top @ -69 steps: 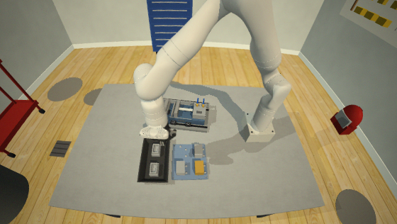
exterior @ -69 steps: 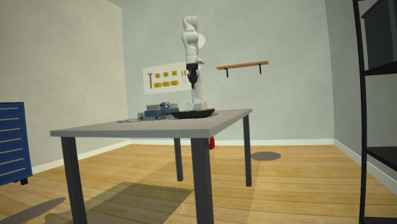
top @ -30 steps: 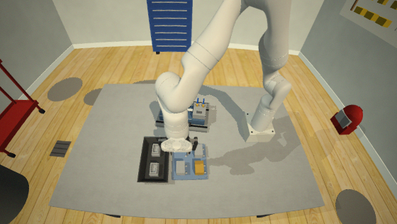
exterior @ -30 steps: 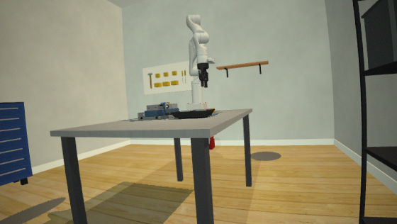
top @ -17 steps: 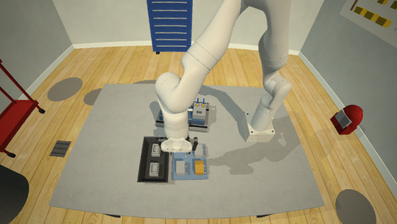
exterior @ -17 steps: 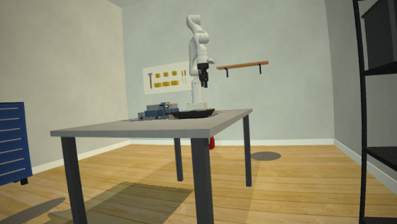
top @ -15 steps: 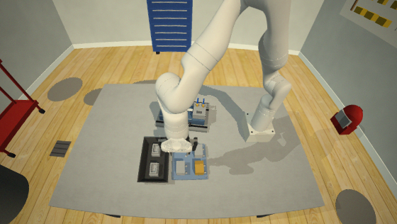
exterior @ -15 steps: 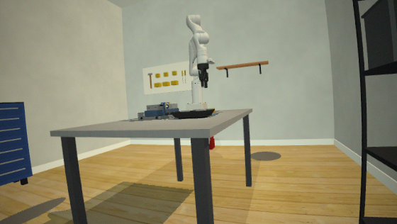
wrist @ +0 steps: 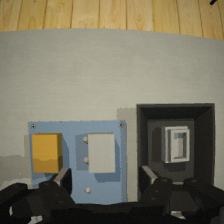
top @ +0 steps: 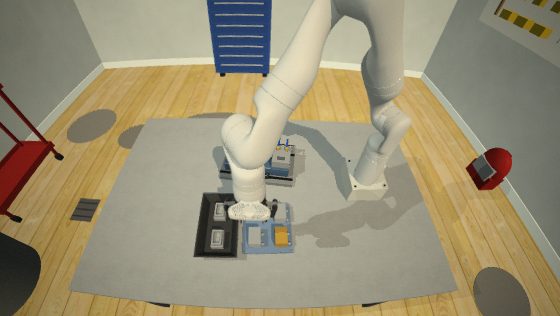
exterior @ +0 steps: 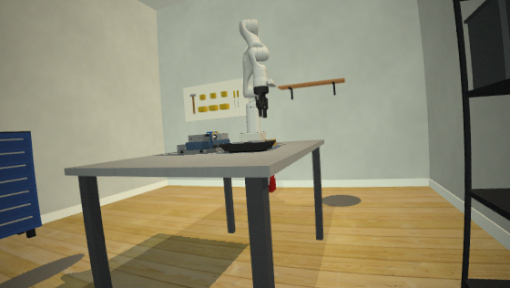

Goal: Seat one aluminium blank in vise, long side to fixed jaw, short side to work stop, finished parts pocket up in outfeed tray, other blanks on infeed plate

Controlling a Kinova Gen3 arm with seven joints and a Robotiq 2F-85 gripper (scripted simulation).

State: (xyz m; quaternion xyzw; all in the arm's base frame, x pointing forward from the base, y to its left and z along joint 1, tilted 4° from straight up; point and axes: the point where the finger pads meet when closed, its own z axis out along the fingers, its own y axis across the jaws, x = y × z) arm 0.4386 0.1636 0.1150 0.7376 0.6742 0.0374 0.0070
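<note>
Now: hand 9 cm past the brass blank, 1 cm to the right of it and 15 cm above it. From my hand the other things lie so: hose block: 13 cm behind, 30 cm to the right, 10 cm below; then vise: 4 cm behind, 33 cm to the right, 13 cm below.
</note>
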